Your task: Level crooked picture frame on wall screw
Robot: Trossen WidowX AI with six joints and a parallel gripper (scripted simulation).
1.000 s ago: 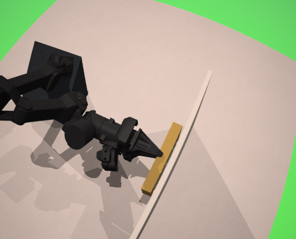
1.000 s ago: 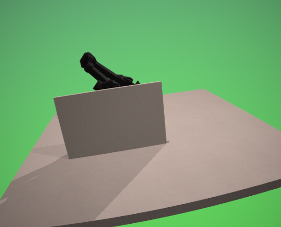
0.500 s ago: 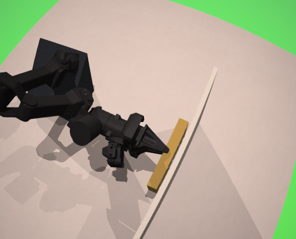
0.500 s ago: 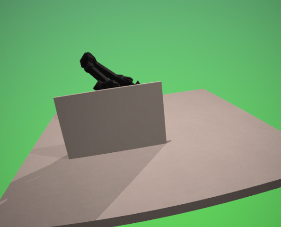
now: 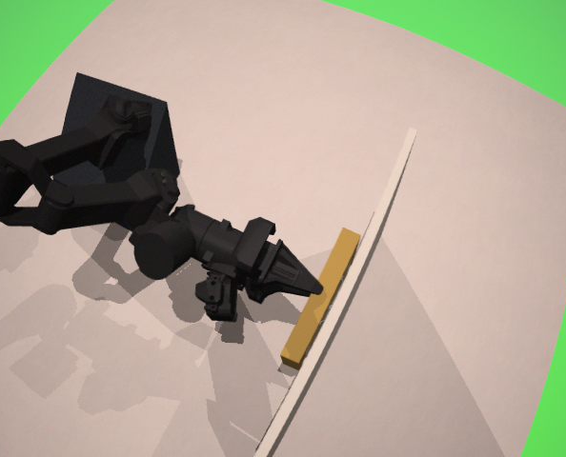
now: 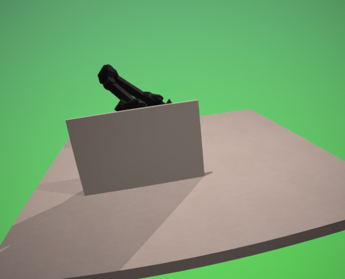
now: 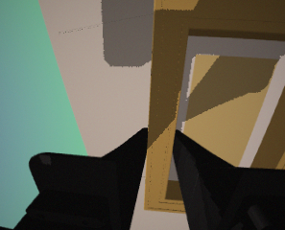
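Right now my gripper tip is 50 mm above the picture frame and 10 mm short of it. The rest, counted from my gripper tip: thin upright wall 70 mm below, 20 mm ahead, 10 mm to the right.
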